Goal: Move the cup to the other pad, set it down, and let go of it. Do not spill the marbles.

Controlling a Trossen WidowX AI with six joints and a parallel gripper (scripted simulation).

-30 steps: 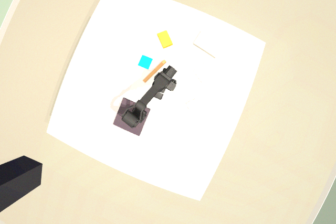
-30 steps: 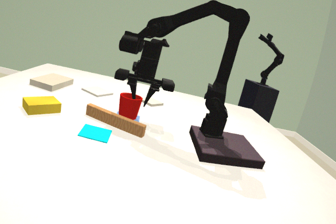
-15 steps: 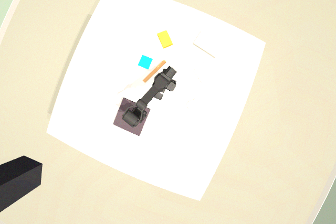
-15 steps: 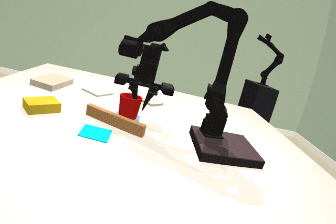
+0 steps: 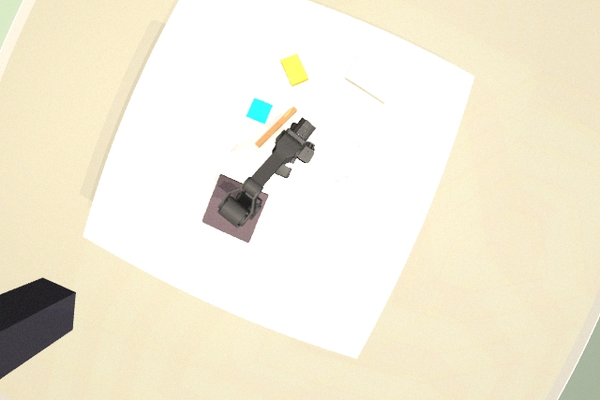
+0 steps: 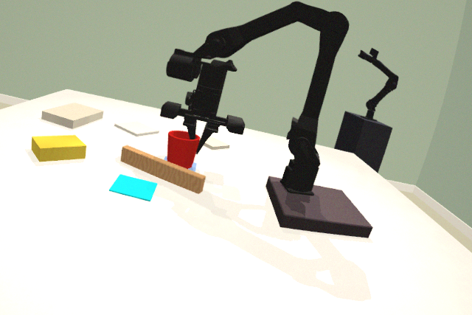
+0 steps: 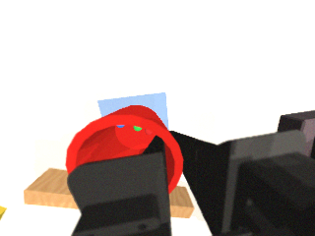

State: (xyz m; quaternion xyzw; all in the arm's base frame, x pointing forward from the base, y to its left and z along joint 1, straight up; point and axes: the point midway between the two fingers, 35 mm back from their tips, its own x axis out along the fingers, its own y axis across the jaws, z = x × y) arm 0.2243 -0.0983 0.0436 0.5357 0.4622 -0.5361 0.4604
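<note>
My gripper tip is now 50 mm above the light blue pad and 30 mm short of it. Round my gripper tip: red cup: 30 mm ahead, 10 mm to the right; then wooden bar: 80 mm to the left, 80 mm ahead, 30 mm below.
</note>
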